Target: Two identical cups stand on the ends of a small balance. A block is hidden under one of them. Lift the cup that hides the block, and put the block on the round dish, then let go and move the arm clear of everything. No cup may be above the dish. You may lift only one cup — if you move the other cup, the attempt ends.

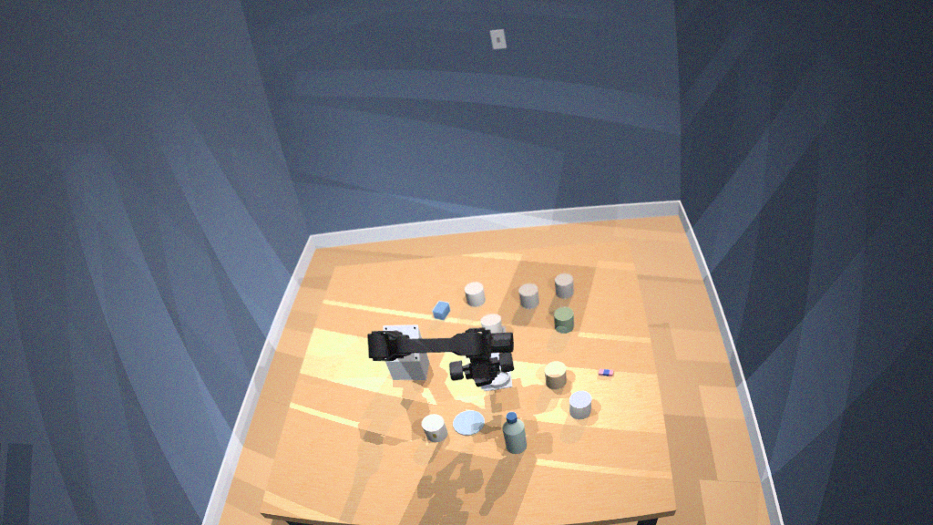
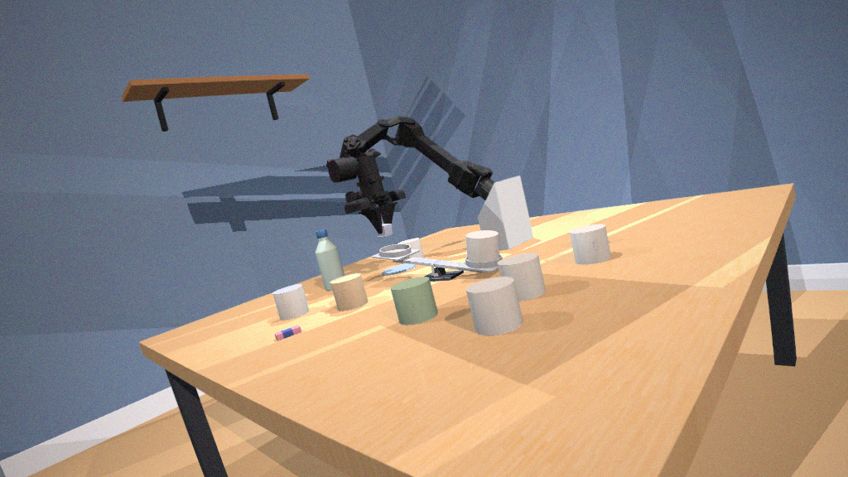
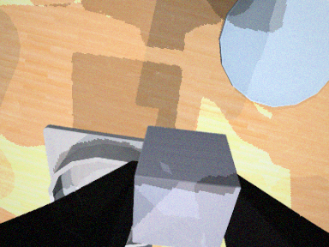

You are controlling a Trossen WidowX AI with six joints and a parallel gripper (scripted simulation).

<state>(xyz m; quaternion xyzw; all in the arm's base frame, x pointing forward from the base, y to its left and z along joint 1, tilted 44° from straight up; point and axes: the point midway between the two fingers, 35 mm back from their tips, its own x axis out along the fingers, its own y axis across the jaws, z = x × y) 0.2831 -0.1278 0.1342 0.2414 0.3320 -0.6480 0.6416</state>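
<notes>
My gripper tip is 70 mm past the round pale-blue dish, 60 mm to the left of it and 120 mm above it. From my gripper tip the other things lie so: bottle (80 mm ahead, 170 mm to the right, 10 mm below); then grey block (10 mm above); then small balance (20 mm ahead, 180 mm to the left, 90 mm below).
</notes>
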